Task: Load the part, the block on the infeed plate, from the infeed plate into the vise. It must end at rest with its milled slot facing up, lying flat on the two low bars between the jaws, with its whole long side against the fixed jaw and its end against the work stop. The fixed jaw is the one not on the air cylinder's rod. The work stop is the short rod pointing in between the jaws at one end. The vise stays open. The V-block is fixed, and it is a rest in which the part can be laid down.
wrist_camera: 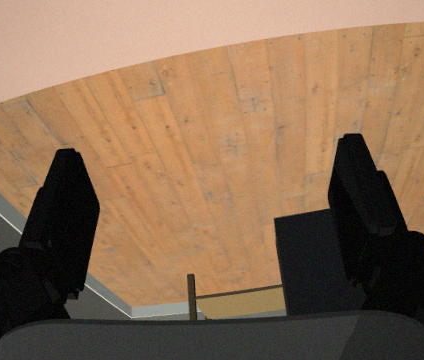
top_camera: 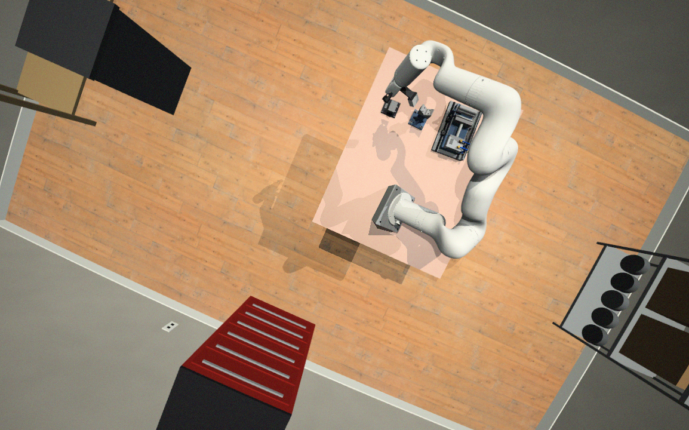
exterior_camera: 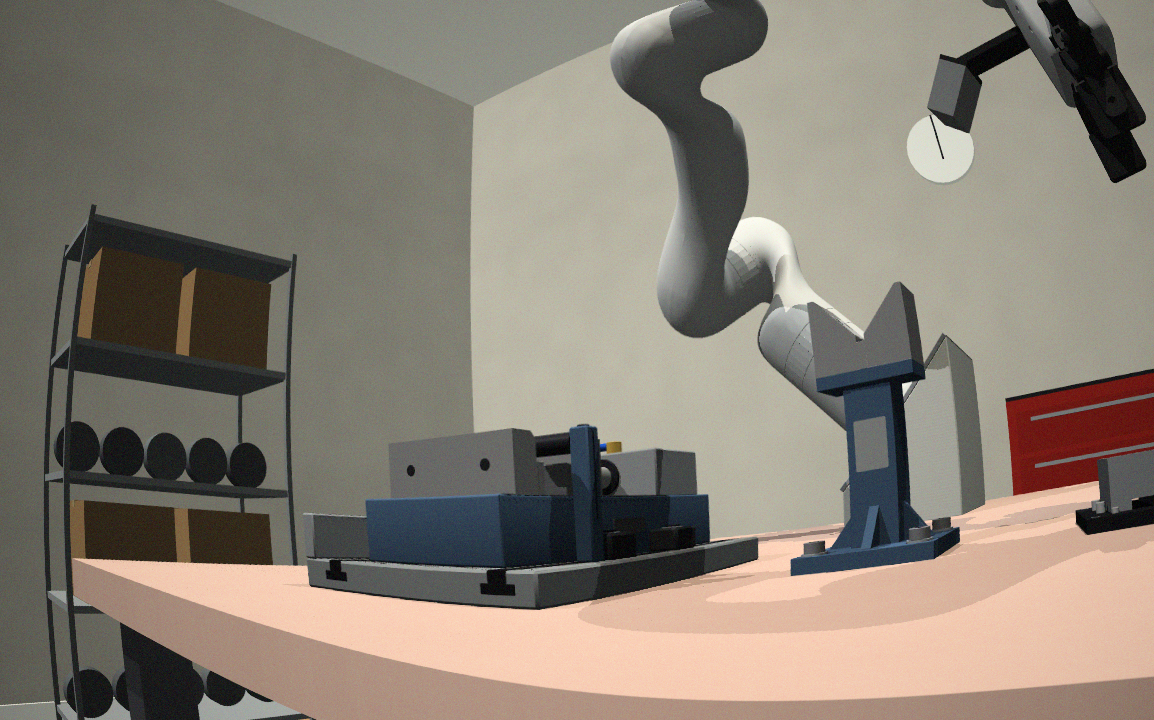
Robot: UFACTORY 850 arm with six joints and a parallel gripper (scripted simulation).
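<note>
My hand is 3 cm short of the part, 4 cm to the left of it and 22 cm above it. Round my hand: cylinder rod: 4 cm ahead, 44 cm to the right, 16 cm below; then black infeed plate: 3 cm ahead, 4 cm to the right, 23 cm below; then work stop rod: 13 cm ahead, 39 cm to the right, 15 cm below.
</note>
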